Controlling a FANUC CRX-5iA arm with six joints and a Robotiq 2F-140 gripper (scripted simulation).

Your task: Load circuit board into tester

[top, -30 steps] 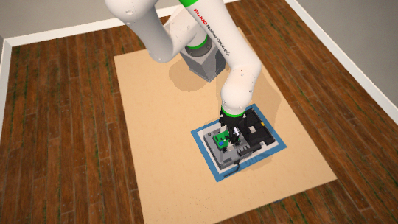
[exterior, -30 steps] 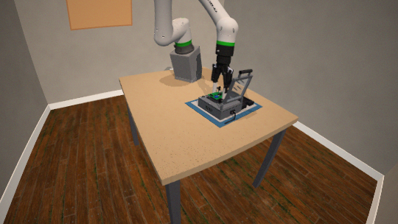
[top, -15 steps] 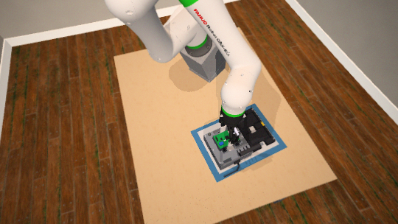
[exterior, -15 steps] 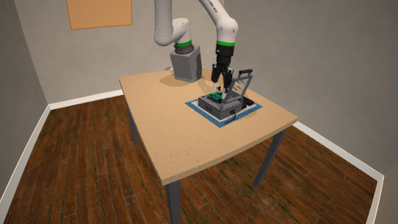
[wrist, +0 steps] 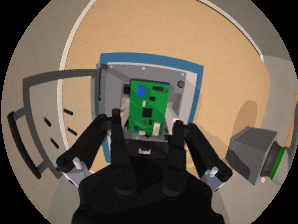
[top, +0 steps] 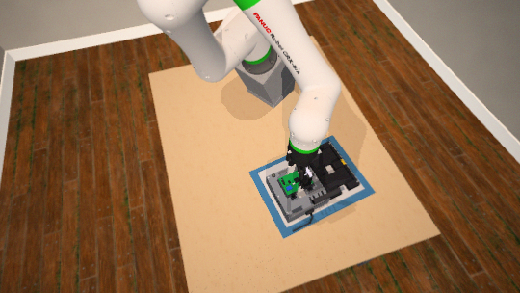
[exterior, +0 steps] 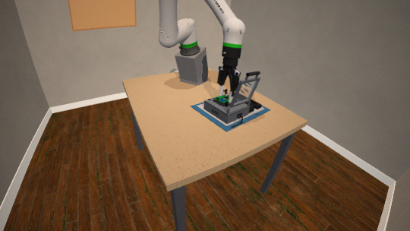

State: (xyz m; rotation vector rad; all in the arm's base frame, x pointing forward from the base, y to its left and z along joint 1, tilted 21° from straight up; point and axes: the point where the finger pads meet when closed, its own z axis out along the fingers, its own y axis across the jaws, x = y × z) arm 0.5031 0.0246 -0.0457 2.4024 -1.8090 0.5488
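My gripper is now 20 mm above the circuit board. Also, from my hand: tester lid 120 mm ahead, 30 mm to the left, 80 mm above; tester 20 mm ahead, 40 mm to the left, 10 mm above.
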